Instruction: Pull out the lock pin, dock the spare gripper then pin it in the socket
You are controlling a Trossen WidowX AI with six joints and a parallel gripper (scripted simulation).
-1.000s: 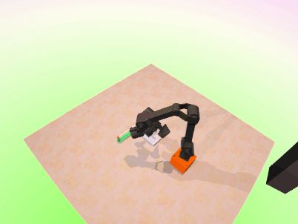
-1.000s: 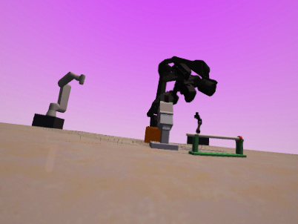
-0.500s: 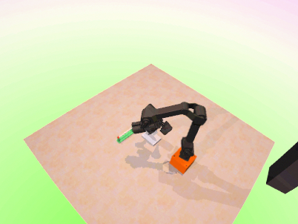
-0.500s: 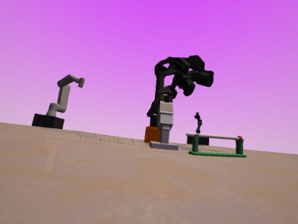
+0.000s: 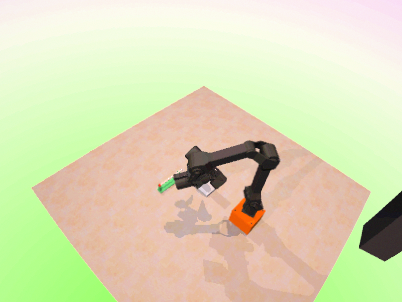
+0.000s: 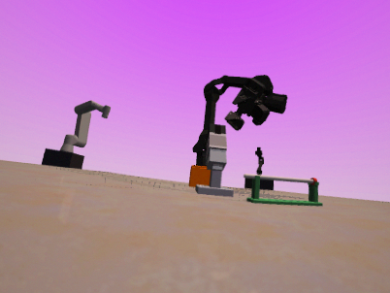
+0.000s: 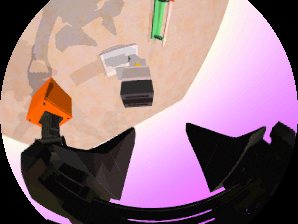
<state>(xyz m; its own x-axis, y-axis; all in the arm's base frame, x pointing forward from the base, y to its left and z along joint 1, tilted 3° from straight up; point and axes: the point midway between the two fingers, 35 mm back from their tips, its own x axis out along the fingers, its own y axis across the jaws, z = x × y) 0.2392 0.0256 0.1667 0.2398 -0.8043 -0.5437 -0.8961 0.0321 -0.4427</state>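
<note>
Right now the green cradle is 22 cm below my gripper tip, 17 cm ahead of it and 5 cm to the left of it. From my gripper tip the other things lie so: spare gripper 12 cm below, 4 cm to the right, 2 cm ahead; grey mount 19 cm below, 4 cm to the right, 3 cm ahead.
</note>
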